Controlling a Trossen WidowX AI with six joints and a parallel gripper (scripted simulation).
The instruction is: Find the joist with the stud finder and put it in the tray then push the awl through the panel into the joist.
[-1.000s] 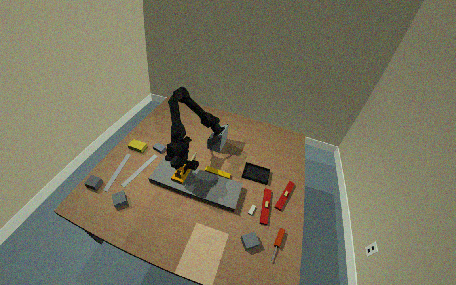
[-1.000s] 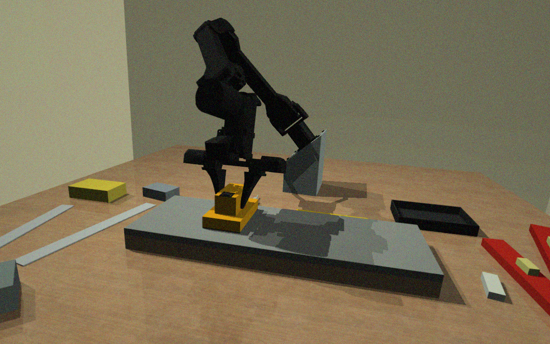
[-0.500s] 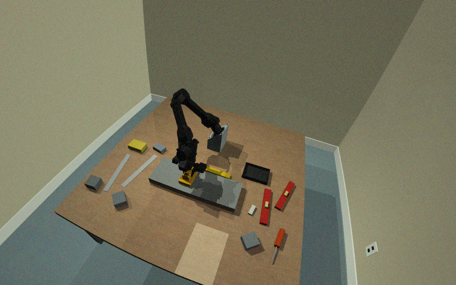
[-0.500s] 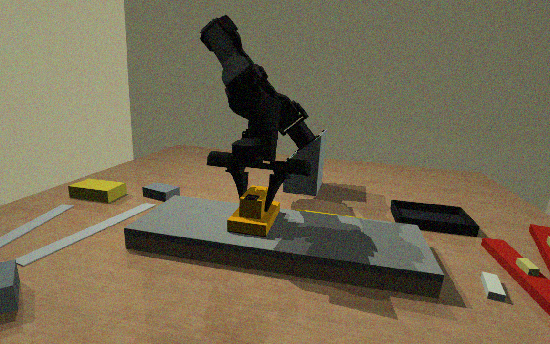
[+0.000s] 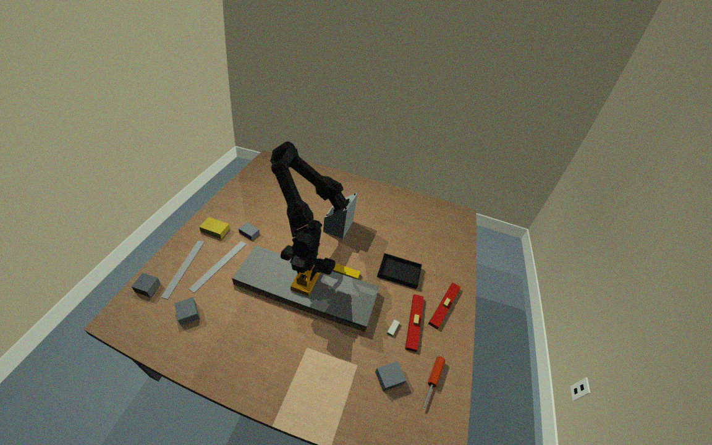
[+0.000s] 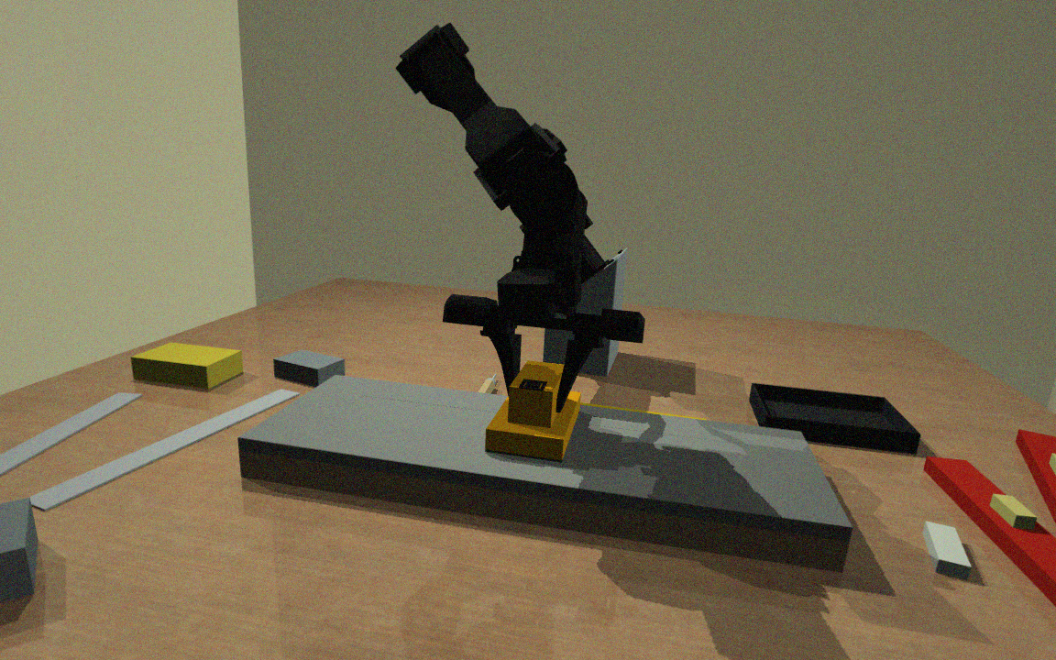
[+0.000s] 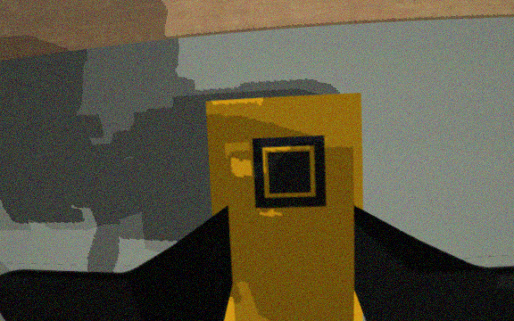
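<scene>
Right now the thin yellow bar is 130 mm behind my gripper tip, 100 mm to the left of it and 60 mm below it. The rest, counted from my gripper tip: awl 190 mm behind, 90 mm to the right, 60 mm below; yellow stud finder 20 mm above, 10 mm ahead; small white block 350 mm to the left, 60 mm below, 50 mm ahead.
</scene>
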